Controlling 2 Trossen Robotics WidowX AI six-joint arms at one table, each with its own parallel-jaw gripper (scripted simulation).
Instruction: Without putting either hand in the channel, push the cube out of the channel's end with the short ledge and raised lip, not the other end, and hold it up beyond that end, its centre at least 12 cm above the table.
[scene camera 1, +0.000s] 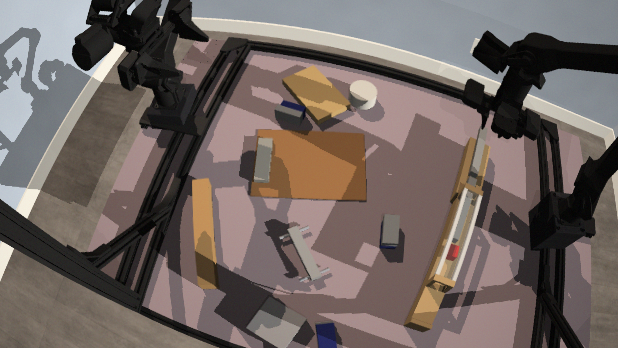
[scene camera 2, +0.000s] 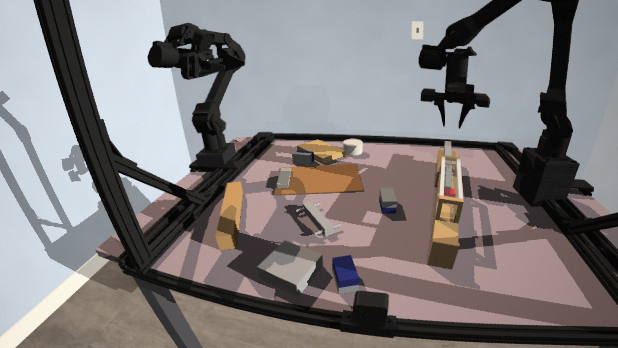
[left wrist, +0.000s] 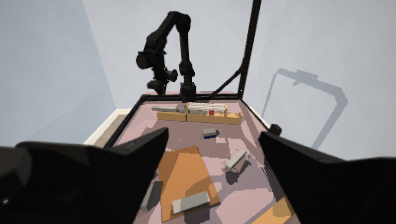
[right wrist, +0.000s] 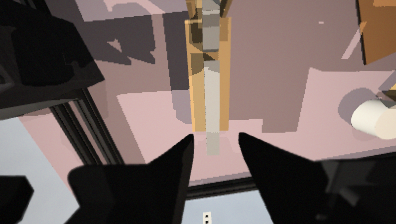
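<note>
Left gripper visible, scene camera 2 and left wrist view too. Right gripper visible, scene camera 2 and right wrist view too. Also in the pictures: a tan bar, a grey pinned tool, an orange mat, a tan slab, a grey box.
</note>
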